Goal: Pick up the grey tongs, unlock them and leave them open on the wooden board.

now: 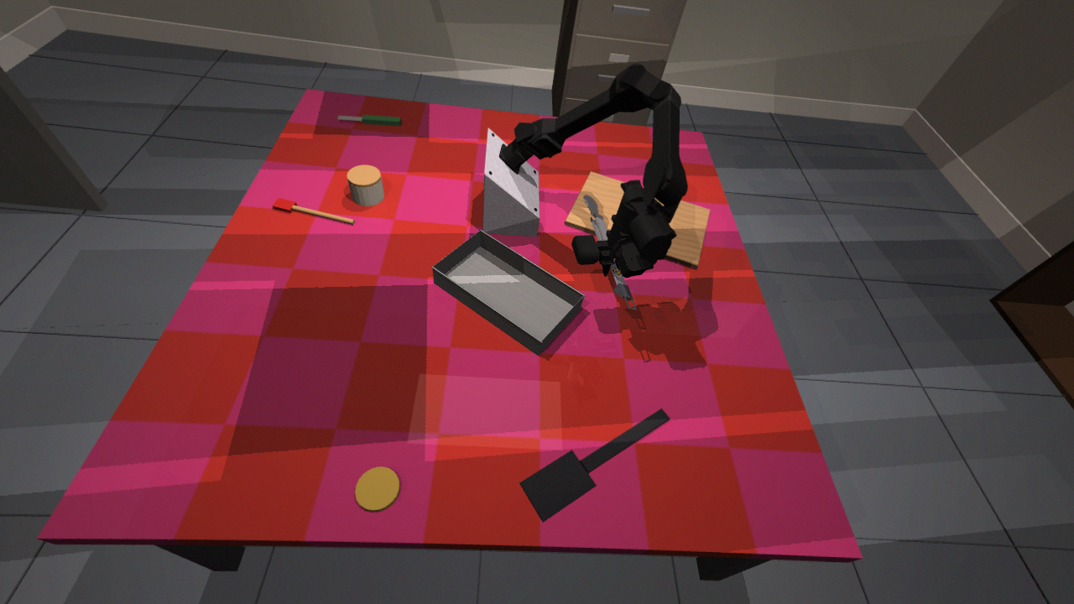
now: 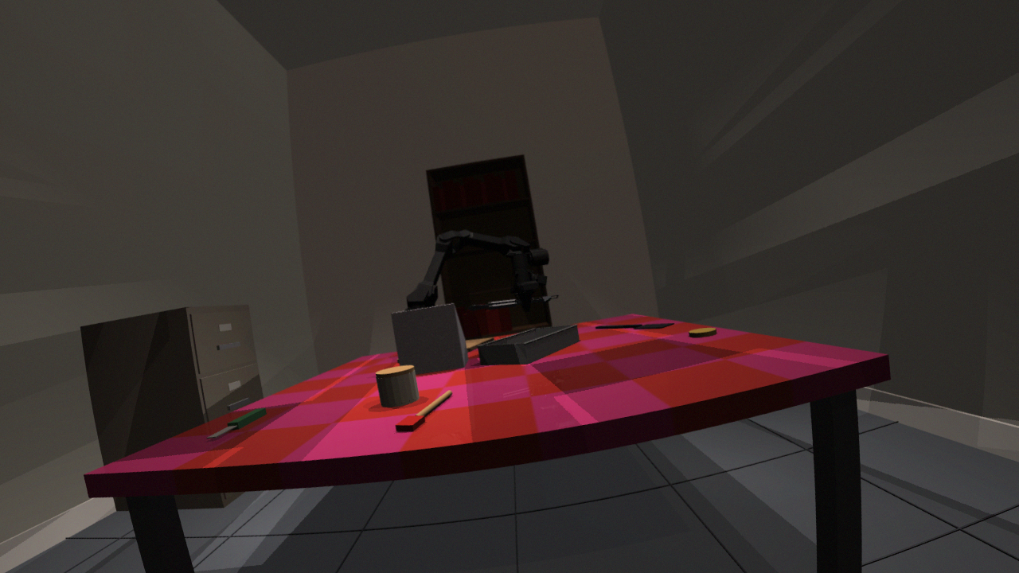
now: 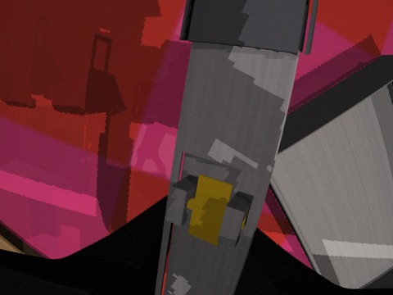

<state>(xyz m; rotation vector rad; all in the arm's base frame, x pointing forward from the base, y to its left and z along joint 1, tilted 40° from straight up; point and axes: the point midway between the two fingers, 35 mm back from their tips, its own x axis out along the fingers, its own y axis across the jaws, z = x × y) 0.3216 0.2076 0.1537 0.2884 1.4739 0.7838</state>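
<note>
My gripper tip is now 20 mm short of the yellow lock, 10 mm to the right of it and 40 mm below it. The rest, counted from my gripper tip: roasting tin: 10 mm ahead, 210 mm to the right, 90 mm below; wooden board: 330 mm behind, 110 mm to the left, 110 mm below; black spatula: 370 mm ahead, 10 mm to the right, 110 mm below.
</note>
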